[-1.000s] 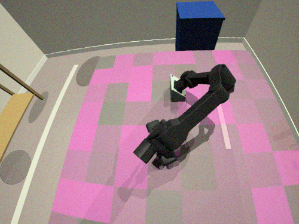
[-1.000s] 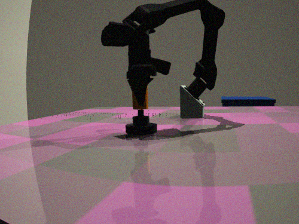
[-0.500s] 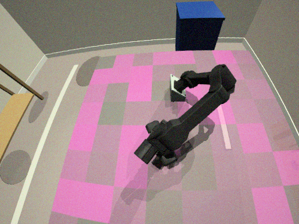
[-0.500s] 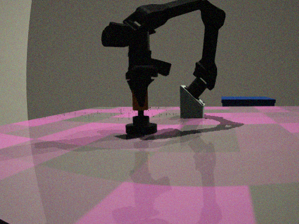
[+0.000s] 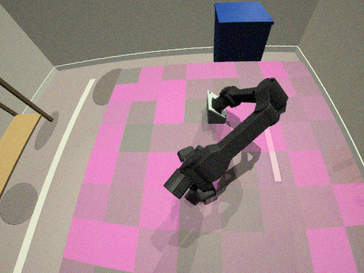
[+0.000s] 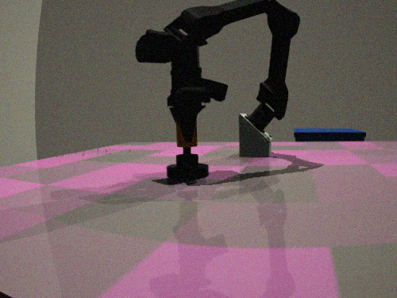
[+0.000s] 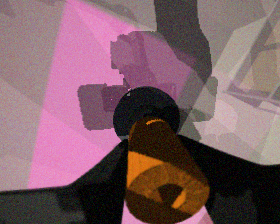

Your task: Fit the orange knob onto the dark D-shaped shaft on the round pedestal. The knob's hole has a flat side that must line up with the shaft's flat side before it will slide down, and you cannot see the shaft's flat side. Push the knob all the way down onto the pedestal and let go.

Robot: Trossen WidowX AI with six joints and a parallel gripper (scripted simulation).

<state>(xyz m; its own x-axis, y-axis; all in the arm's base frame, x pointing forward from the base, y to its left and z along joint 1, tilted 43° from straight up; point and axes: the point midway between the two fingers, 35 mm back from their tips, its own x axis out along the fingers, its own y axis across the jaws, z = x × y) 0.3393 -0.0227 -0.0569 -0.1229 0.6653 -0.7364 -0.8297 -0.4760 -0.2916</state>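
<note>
My gripper tip is now 20 mm below the orange knob. Round my gripper tip: round pedestal 40 mm below.
</note>
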